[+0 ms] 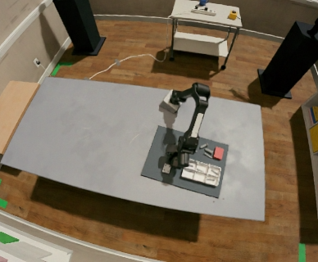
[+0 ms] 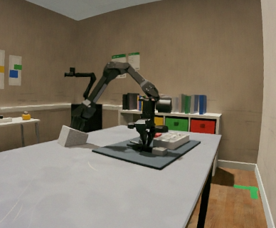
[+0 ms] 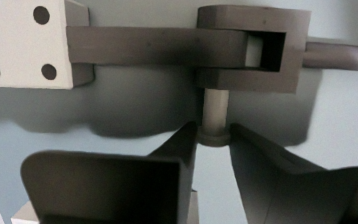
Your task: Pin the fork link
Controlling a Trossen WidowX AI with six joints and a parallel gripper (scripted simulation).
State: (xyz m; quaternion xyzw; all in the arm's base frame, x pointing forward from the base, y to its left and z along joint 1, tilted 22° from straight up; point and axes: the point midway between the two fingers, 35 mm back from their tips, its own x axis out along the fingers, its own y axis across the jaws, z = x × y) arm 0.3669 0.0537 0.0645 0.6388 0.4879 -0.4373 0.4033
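My hand is 10 mm short of the eye plate, 50 mm to the left of it and 30 mm above it. Round my hand: mat (10 mm ahead, 50 mm to the left, 50 mm below); then headed pin (20 mm to the right, 30 mm below); then fork link (30 mm behind, 40 mm to the right, 30 mm below).
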